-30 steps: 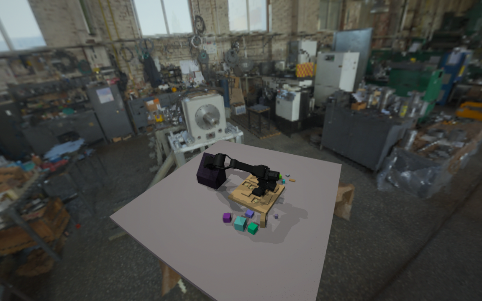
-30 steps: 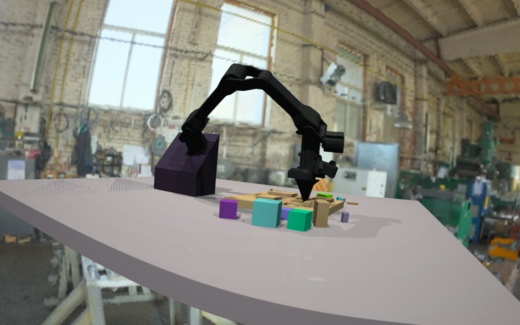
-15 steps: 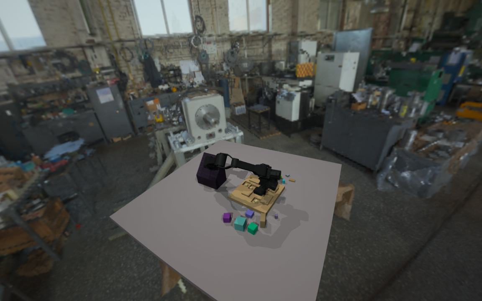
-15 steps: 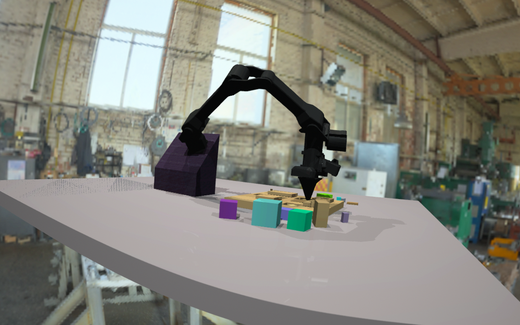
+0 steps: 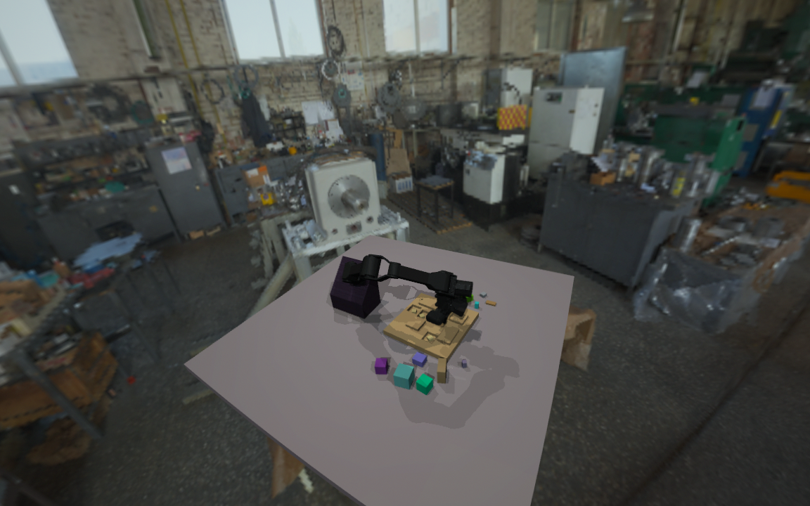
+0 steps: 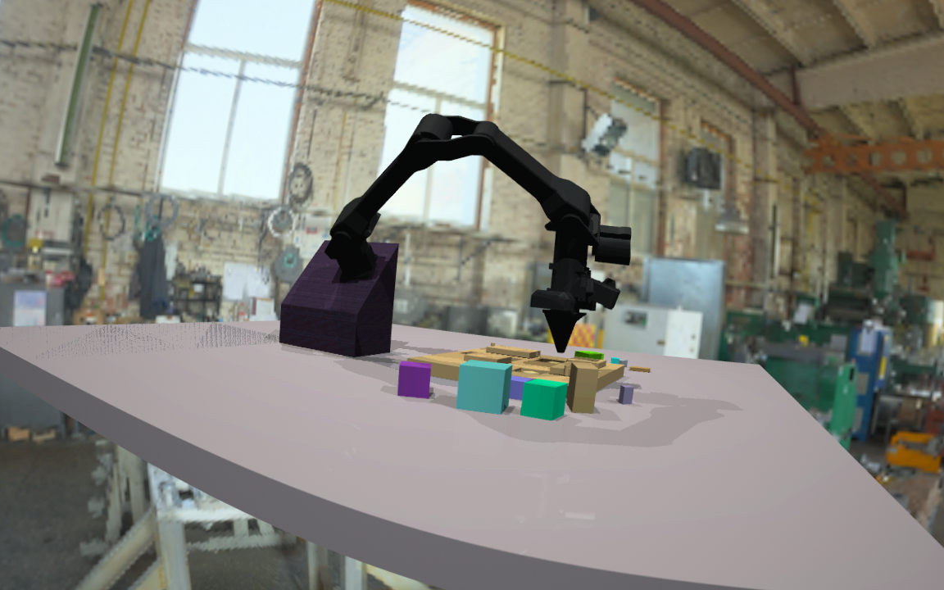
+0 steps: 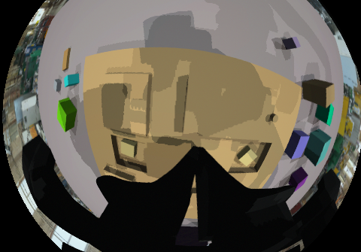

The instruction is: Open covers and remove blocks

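Now: the tan puzzle board 5 cm behind my gripper tip, 4 cm to the left of it and 3 cm below it. The rest, counted from my gripper tip: small teal block 19 cm to the left, 9 cm ahead, 3 cm below; tiny purple block 15 cm to the right, 12 cm ahead, 4 cm below; violet block 18 cm to the right, 4 cm below, 4 cm behind.
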